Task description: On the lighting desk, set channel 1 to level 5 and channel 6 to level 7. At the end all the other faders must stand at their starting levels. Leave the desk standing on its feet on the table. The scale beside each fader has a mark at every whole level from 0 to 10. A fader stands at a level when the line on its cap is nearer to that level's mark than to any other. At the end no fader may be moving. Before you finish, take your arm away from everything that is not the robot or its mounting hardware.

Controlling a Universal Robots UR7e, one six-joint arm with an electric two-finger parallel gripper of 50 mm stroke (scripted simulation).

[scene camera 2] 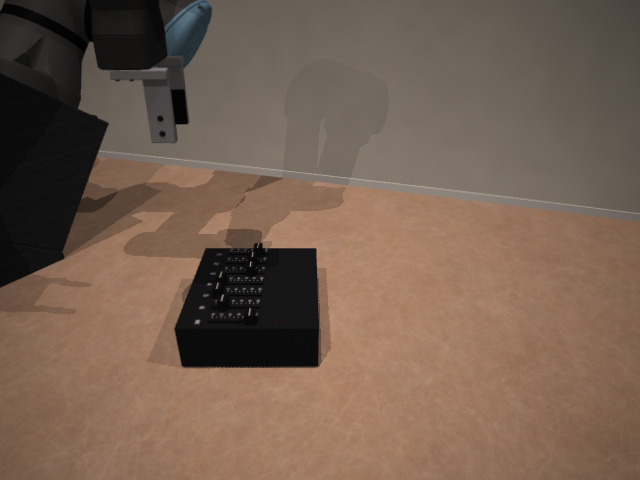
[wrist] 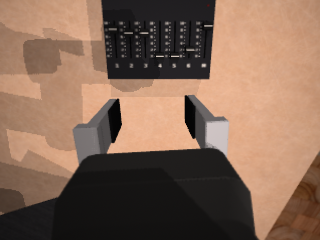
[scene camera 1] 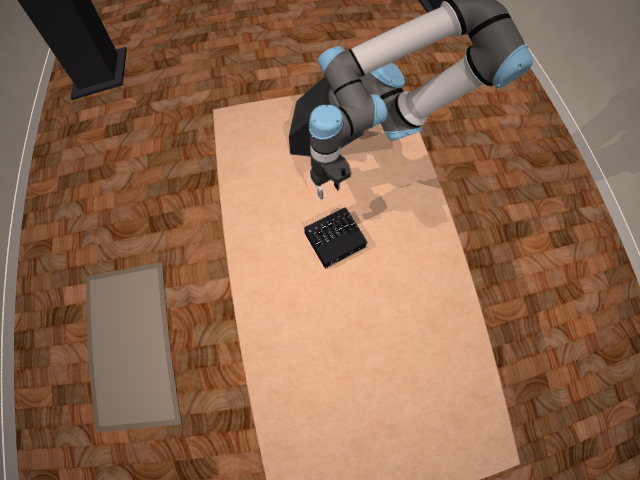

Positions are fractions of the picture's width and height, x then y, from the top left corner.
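You'd spot the gripper (scene camera 2: 0.27, 0.28) here, and there's that same gripper (wrist: 0.48, 0.46) again.
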